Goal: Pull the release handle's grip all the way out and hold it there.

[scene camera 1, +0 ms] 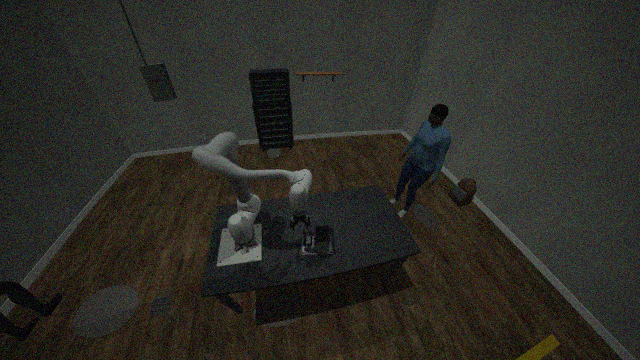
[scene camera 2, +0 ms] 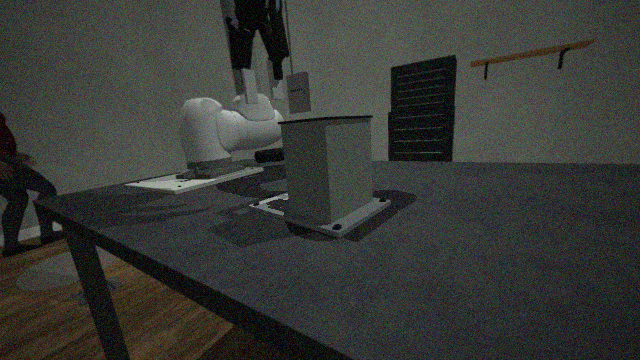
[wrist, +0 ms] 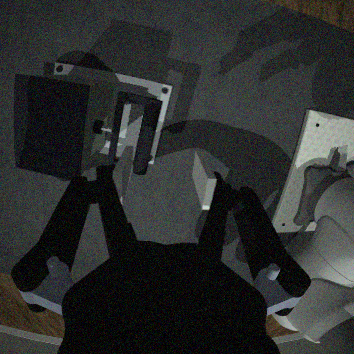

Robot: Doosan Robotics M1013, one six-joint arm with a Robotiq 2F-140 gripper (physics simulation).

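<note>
The release handle is a grey box with a dark top, standing on a pale base plate. Its grip, a black rectangular frame, stands beside the box on the side toward the arm's base; the box hides it in scene camera 2. My gripper is partly open and empty, above the table. In the wrist view one pad shows close to the grip's near end and the other stands apart from it. Whether that pad touches the grip cannot be told.
The arm's white mounting plate lies on the dark table. A person in blue stands beyond the table. Another person shows at the left. A dark drawer cabinet is farther back.
</note>
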